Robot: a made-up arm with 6 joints.
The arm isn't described. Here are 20 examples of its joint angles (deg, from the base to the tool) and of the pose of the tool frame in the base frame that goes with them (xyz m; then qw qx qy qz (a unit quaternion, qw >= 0)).
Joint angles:
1: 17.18 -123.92 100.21 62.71 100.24 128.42
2: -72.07 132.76 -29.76 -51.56 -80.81 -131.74
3: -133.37 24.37 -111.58 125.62 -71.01 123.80
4: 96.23 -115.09 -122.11 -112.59 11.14 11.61
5: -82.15 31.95 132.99 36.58 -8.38 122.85
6: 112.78 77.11 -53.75 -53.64 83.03 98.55
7: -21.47 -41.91 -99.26 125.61 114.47 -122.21
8: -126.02 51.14 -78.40 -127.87 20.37 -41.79
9: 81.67 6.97 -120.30 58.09 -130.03 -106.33
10: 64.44 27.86 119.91 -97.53 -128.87 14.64
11: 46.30 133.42 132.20 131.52 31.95 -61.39
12: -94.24 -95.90 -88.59 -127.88 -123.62 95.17
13: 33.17 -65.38 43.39 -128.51 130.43 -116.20
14: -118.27 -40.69 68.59 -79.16 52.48 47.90
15: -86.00 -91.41 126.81 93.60 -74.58 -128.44
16: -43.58 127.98 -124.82 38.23 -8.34 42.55
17: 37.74 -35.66 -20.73 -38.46 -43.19 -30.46
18: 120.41 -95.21 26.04 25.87 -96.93 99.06
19: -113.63 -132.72 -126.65 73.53 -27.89 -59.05
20: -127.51 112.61 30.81 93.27 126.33 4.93
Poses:
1: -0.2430 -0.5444 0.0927 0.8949 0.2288 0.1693 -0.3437
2: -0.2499 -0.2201 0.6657 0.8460 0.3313 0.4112 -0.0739
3: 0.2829 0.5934 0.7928 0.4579 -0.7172 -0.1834 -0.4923
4: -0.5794 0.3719 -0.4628 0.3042 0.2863 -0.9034 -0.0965
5: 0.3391 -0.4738 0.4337 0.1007 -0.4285 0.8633 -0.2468
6: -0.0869 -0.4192 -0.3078 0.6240 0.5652 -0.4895 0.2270
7: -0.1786 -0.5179 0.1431 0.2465 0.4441 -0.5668 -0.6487
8: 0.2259 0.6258 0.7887 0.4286 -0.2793 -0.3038 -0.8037
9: 0.2767 -0.0470 -0.2311 0.1387 -0.3462 0.0213 -0.9276
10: 0.0459 -0.1566 -0.1566 0.4434 0.1036 -0.8903 0.0104
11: 0.1023 -0.2282 0.1938 0.7400 -0.4608 0.0318 -0.4888
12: 0.0548 -0.1218 0.7826 0.1788 -0.8375 -0.3211 -0.4043
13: 0.2091 -0.1440 -0.5682 0.1785 0.9226 0.3421 -0.0035
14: 0.4932 -0.3199 0.6473 0.3931 0.8158 -0.0529 0.4209
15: -0.2559 -0.5141 0.4493 0.6152 0.7666 -0.1839 -0.0033
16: -0.2131 -0.5939 0.9600 0.3460 -0.1848 0.1894 -0.9001
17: 0.3640 -0.4550 -0.2524 0.4978 0.5033 0.4721 -0.5254
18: 0.1624 0.6166 0.1152 0.4774 -0.8679 0.0050 -0.1374
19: -0.3925 0.1053 1.0228 0.5776 0.2009 -0.4373 -0.6594
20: 0.1203 0.1648 0.4198 0.8738 0.0300 0.4403 -0.2042
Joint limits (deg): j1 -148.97..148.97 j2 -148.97..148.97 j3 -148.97..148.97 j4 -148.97..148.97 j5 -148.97..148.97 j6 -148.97..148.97
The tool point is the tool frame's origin. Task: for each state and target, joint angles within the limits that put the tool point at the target. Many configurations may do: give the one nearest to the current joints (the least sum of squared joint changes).
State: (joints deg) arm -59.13 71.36 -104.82 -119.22 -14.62 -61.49
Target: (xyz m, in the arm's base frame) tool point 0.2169 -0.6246 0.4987
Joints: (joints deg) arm -29.05 62.62 -129.61 -112.06 -40.39 -55.48
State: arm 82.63 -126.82 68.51 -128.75 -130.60 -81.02
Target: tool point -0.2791 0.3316 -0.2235
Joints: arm 106.38 -121.31 66.84 -129.17 -135.74 -85.27
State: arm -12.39 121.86 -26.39 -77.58 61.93 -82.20
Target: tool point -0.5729 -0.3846 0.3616
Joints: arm 20.46 113.43 -8.47 -59.64 54.28 -90.46
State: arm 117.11 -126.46 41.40 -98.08 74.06 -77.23
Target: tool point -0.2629 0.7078 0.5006
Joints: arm 141.05 -125.07 32.99 -98.96 80.19 -74.86
